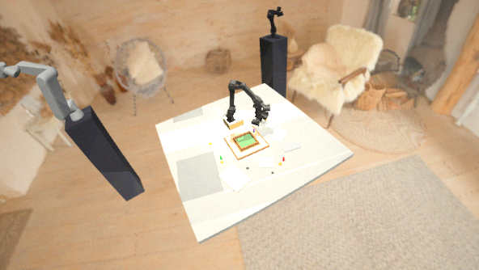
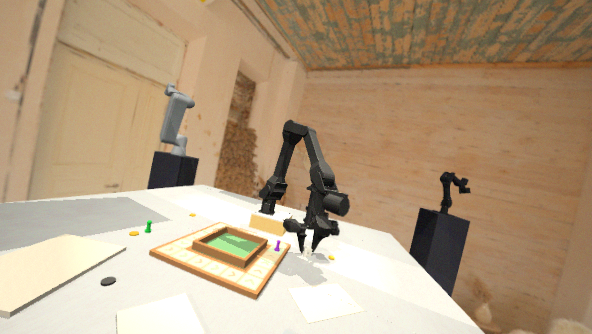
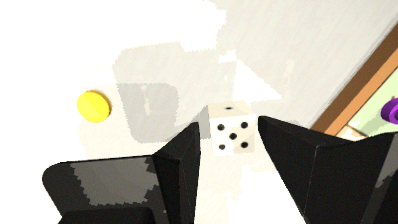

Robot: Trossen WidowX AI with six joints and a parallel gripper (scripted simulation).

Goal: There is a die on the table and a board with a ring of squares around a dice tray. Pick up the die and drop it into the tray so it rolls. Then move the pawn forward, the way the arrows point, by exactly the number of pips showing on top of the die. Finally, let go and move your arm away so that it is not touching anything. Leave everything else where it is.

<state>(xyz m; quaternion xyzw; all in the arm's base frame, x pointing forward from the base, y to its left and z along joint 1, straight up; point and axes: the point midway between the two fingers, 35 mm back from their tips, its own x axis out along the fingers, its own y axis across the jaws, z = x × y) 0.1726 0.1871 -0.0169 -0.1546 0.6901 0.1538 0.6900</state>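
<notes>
Now: gripper tip 9 cm to the left of the purple pawn, 5 cm short of it and 2 cm below it. Round my gripper tip: white die: right at my gripper tip; then green pawn: 47 cm to the right, 12 cm ahead, 1 cm above; then green dice tray: 22 cm to the right, 10 cm ahead.
</notes>
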